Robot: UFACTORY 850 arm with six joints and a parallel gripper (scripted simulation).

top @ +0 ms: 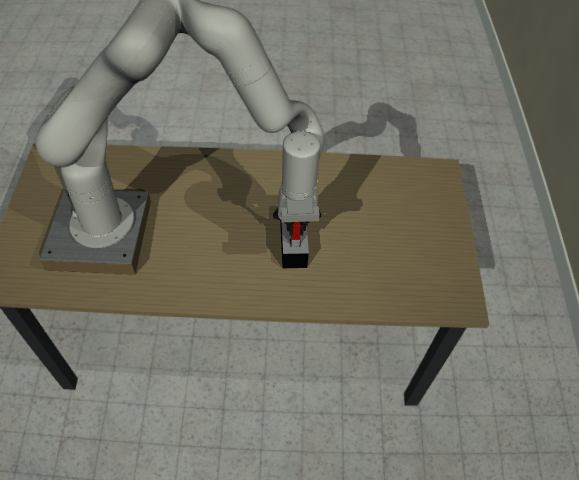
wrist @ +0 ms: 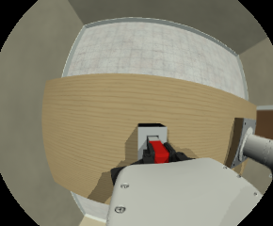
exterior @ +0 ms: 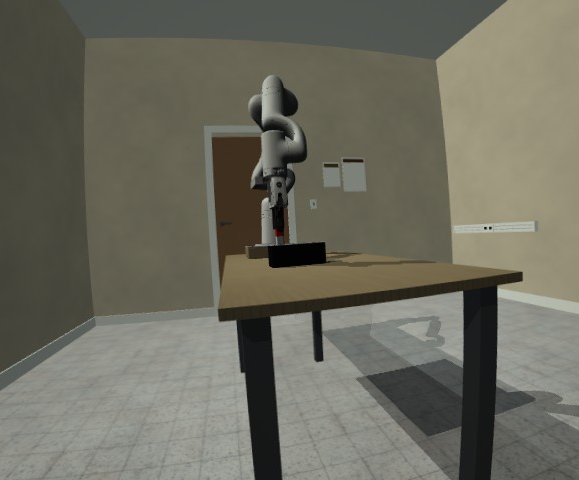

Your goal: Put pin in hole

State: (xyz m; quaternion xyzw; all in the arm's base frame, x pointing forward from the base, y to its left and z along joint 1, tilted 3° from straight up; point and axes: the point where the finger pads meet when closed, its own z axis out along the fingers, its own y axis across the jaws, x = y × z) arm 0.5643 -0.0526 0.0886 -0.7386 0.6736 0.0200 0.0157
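The pin lies 1 cm below my hand. Round my hand: black block: 11 cm below, 6 cm to the left, 1 cm behind.
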